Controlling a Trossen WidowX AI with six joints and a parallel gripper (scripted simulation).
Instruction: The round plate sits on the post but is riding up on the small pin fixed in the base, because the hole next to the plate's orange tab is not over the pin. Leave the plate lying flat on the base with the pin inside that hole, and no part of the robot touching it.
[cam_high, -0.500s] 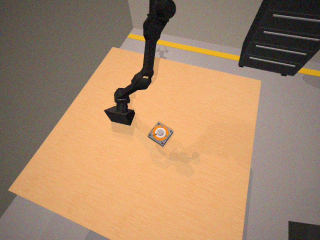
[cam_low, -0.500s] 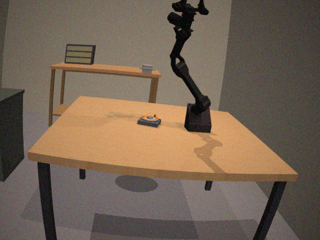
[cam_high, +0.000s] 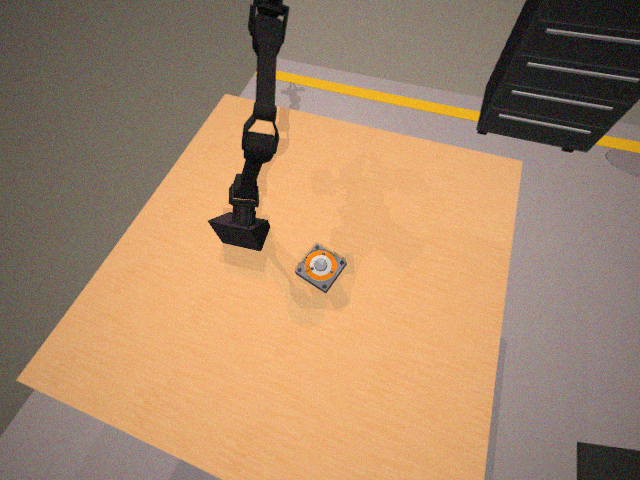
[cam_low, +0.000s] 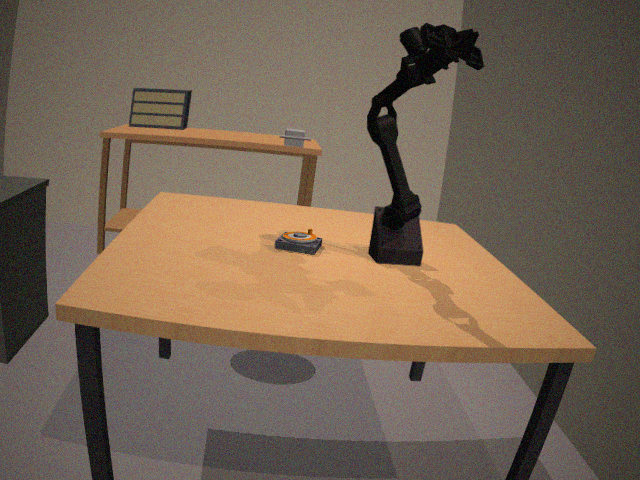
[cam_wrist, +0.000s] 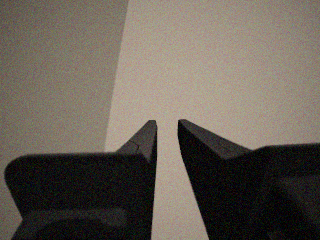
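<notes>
Right now my gripper tip is 68 cm above the square grey base, 52 cm to the left of it and 27 cm short of it.
</notes>
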